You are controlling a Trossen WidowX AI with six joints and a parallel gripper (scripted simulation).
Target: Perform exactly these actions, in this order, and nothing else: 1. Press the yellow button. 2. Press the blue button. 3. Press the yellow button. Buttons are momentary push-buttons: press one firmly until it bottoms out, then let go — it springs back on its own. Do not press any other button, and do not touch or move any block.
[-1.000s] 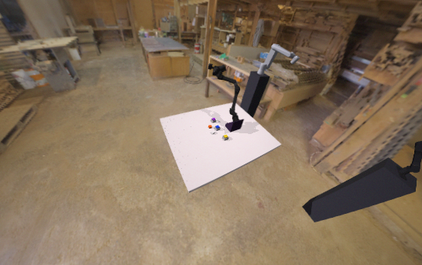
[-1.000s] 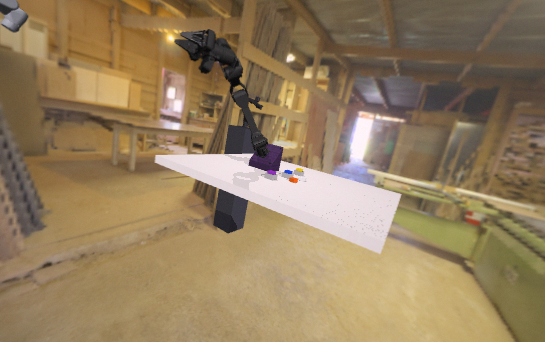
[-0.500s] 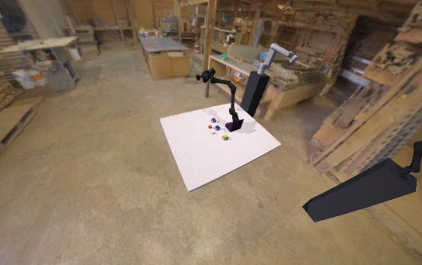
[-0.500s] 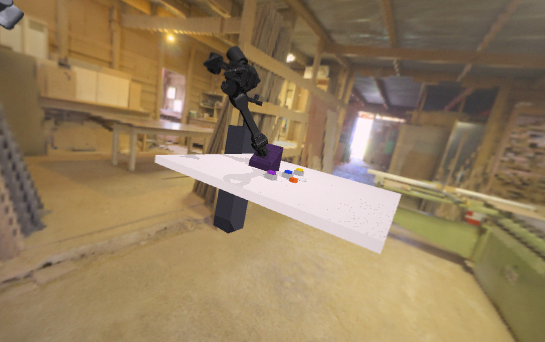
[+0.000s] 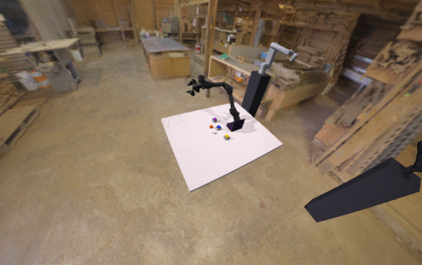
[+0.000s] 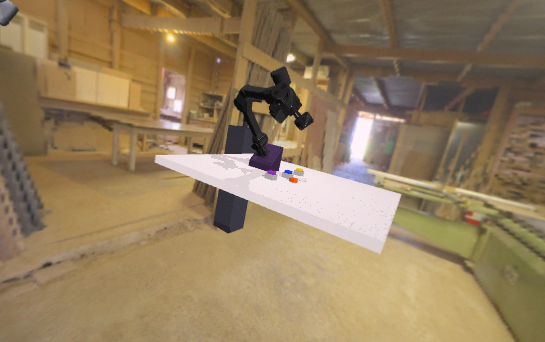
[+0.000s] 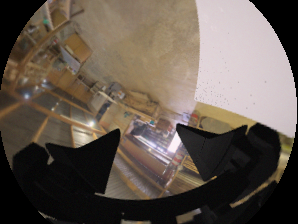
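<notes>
Now: gripper tip 250 mm past the yellow button, 580 mm to the right of it and 270 mm above it. Round my gripper tip: purple button: 250 mm behind, 290 mm to the left, 270 mm below; blue button: 230 mm behind, 420 mm to the left, 270 mm below; orange block: 160 mm behind, 380 mm to the left, 290 mm below.
</notes>
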